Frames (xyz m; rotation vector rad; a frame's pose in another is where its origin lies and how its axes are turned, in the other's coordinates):
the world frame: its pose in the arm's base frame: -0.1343 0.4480 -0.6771 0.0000 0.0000 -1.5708
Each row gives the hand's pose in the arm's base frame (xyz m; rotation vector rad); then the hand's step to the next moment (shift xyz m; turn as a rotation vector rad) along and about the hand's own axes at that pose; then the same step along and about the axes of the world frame.
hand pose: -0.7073 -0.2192 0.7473 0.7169 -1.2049 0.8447
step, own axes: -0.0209 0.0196 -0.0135 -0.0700 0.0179 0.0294
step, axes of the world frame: -0.0178 -0.0131 -0.0227 0.0276 -0.0396 -0.0613
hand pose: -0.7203 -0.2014 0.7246 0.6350 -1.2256 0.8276
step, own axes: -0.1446 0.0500 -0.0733 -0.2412 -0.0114 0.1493
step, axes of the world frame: -0.0577 -0.0188 -0.1584 0.1747 -0.1024 -0.1990
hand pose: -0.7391 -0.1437 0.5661 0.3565 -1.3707 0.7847
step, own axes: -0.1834 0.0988 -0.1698 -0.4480 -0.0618 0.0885
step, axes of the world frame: -0.1269 0.0570 -0.2300 0.2303 -0.0241 -0.3984
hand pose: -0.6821 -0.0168 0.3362 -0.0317 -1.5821 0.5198
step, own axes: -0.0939 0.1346 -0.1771 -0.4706 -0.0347 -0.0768
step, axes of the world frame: -0.1433 0.1383 -0.1365 0.1630 0.1276 -0.4309
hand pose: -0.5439 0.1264 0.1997 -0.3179 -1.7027 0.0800
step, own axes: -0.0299 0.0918 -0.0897 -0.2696 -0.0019 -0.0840
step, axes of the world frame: -0.0689 0.1065 -0.0358 0.0813 0.1152 -0.2447
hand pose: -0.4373 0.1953 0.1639 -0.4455 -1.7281 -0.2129
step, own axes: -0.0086 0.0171 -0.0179 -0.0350 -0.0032 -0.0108
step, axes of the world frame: -0.0072 0.0244 -0.0064 0.0132 0.0137 -0.0315
